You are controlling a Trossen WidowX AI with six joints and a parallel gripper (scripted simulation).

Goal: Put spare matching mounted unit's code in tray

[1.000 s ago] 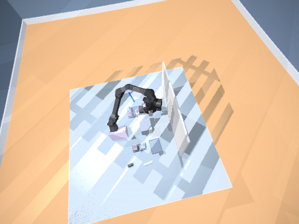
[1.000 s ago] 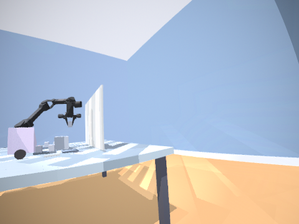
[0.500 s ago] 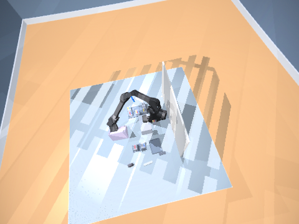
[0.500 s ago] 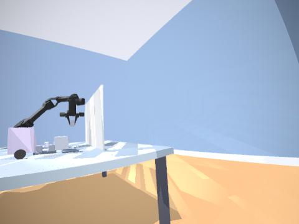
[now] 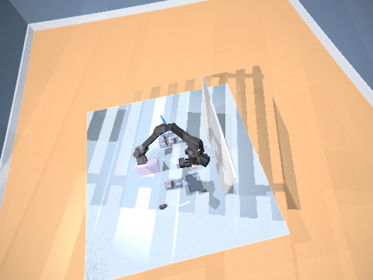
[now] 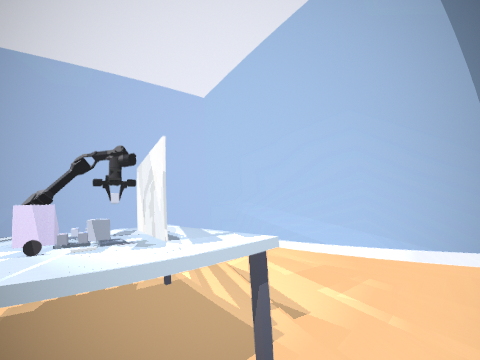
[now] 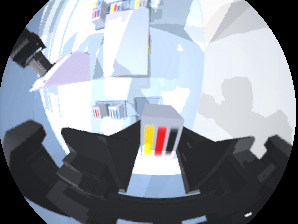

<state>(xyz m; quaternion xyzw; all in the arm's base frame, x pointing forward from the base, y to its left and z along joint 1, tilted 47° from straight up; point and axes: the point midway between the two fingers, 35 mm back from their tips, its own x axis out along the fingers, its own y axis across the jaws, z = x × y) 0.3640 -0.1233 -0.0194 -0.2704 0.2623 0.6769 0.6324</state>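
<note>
Right now the grey tray is 18 cm below my gripper tip, 6 cm to the right of it and 1 cm behind it. Round my gripper tip: spare 2 cm above; then black tape roll 25 cm behind, 20 cm to the right, 16 cm below; then white upright panel 17 cm ahead, 16 cm to the left, 4 cm above.
</note>
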